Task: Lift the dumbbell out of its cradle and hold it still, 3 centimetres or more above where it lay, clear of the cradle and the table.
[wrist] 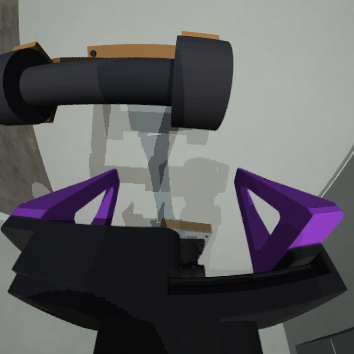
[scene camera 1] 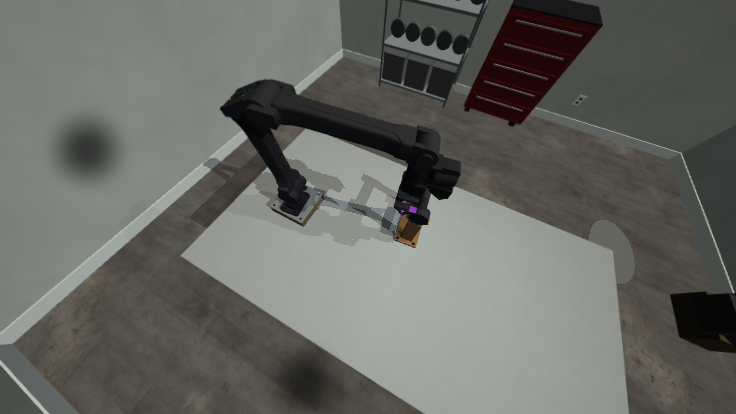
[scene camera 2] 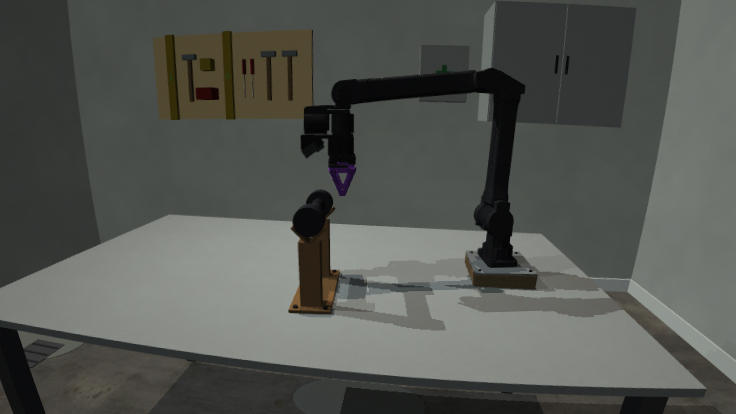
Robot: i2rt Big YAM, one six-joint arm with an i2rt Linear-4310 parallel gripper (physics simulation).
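Places are measured from the arm's base along level axes (x ahead, y left, z up), in centimetres.
Pixels of known places: gripper, fingertip midpoint: (wrist: 176, 174) (scene camera 1: 404, 202) (scene camera 2: 342, 192); arm's base, link origin: (wrist: 185, 244) (scene camera 1: 295, 202) (scene camera 2: 496, 259).
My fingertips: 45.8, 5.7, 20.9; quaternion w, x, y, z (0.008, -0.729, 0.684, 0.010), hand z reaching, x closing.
Ahead of a thing's pixels: the offset from my fingertips to its top centre, as dx, dy, dz. Level surfaces: height alone.
The black dumbbell @(+6.4, +7.0, +0.1) (scene camera 1: 420, 217) (scene camera 2: 308, 220) (wrist: 120, 82) lies level in the orange-brown cradle @(+6.4, +7.0, -4.6) (scene camera 1: 406, 240) (scene camera 2: 310, 272) (wrist: 132, 51), with its heads at the two ends of the cradle. In the wrist view it runs across the top, beyond the fingertips. My gripper (scene camera 2: 342, 194) (wrist: 176, 174) is open and empty, with purple fingers pointing down. In scene camera 2 it hangs a little above the dumbbell and to its right, on the arm base's side. The fingers are spread roughly along the length of the handle, not across it. In scene camera 1 the gripper partly hides the dumbbell and cradle.
The cradle stands on the white table @(dz -25.3) (scene camera 1: 488, 308) (scene camera 2: 205, 319). The arm's base plate (scene camera 1: 303, 218) (scene camera 2: 504, 279) is on the same table, to the right of the cradle in scene camera 2. A red drawer cabinet (scene camera 1: 535, 61) and a shelf rack stand against the wall.
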